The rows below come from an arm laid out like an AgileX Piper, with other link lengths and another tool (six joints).
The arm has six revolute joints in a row. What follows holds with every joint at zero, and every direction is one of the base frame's.
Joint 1 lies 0.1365 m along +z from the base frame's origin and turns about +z.
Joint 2 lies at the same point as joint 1 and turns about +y.
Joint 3 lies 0.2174 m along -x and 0.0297 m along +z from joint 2 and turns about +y.
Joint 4 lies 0.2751 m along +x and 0.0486 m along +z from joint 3 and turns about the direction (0.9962, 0, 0.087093).
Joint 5 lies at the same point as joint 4 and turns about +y.
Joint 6 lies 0.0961 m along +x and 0.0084 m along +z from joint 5 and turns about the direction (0.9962, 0, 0.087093).
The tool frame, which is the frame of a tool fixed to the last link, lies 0.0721 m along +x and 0.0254 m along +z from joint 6; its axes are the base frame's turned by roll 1.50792, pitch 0.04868 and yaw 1.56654 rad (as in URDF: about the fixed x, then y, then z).
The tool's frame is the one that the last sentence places.
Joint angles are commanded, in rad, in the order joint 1, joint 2, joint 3, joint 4, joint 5, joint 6. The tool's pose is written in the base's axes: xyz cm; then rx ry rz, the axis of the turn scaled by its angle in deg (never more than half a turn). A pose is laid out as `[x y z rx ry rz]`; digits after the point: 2 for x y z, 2 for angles.
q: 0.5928, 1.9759, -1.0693, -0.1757, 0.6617, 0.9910
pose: [30.81 16.83 -2.80 135.83 109.32 6.29]
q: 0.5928, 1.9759, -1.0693, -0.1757, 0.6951, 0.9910
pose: [30.39 16.45 -2.87 135.95 109.15 3.38]
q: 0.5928, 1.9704, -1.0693, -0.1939, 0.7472, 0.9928
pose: [29.95 15.78 -2.72 134.88 109.13 -0.69]
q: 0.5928, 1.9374, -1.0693, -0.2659, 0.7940, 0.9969
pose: [30.40 15.00 -1.44 130.13 109.76 -1.93]
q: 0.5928, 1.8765, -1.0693, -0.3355, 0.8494, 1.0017
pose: [31.07 14.29 0.83 125.76 109.33 -1.48]
